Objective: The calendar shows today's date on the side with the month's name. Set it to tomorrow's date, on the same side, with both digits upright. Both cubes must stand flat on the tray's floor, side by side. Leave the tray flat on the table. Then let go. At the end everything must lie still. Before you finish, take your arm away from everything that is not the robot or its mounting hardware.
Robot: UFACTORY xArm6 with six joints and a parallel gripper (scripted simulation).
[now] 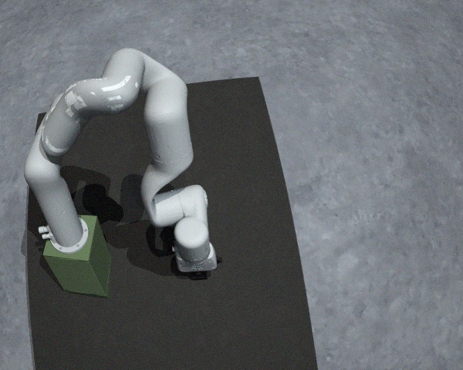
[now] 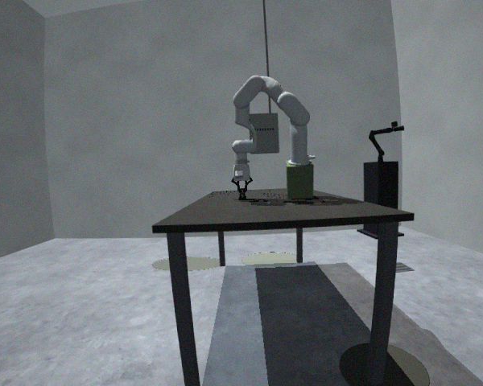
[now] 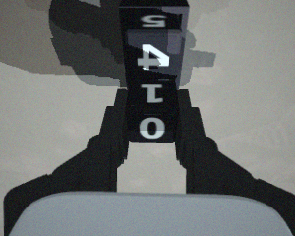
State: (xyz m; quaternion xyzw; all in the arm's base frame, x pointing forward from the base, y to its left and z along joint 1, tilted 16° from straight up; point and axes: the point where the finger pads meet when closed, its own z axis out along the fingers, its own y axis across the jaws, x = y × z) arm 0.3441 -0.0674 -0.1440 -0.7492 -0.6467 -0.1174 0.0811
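Now: the dark tray 60 mm below my hand and 20 mm to the left of it.
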